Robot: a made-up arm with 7 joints. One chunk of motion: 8 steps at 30 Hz.
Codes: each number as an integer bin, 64 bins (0 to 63) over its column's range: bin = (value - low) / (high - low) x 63, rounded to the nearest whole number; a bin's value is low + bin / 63 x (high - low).
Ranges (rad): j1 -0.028..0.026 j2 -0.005..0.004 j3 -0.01..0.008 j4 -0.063..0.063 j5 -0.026..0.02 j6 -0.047..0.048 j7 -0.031..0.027
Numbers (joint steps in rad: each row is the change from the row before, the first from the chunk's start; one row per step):
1: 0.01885 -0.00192 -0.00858 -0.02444 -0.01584 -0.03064 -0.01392
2: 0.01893 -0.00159 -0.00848 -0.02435 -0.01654 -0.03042 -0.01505
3: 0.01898 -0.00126 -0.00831 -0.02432 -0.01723 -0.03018 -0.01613
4: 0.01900 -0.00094 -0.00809 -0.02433 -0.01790 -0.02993 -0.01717
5: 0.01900 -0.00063 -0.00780 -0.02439 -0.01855 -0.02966 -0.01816
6: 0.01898 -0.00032 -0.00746 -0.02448 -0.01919 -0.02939 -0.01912
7: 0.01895 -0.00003 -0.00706 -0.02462 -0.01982 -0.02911 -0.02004
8: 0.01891 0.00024 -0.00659 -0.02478 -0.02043 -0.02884 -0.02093
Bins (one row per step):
1: 55 22 5 19 14 11 19
2: 55 24 5 19 13 11 17
3: 55 26 6 19 12 11 16
4: 55 28 7 19 11 11 15
5: 55 31 8 19 10 11 14
6: 55 33 9 19 9 12 13
7: 55 35 10 19 8 12 12
8: 55 37 12 19 8 12 11

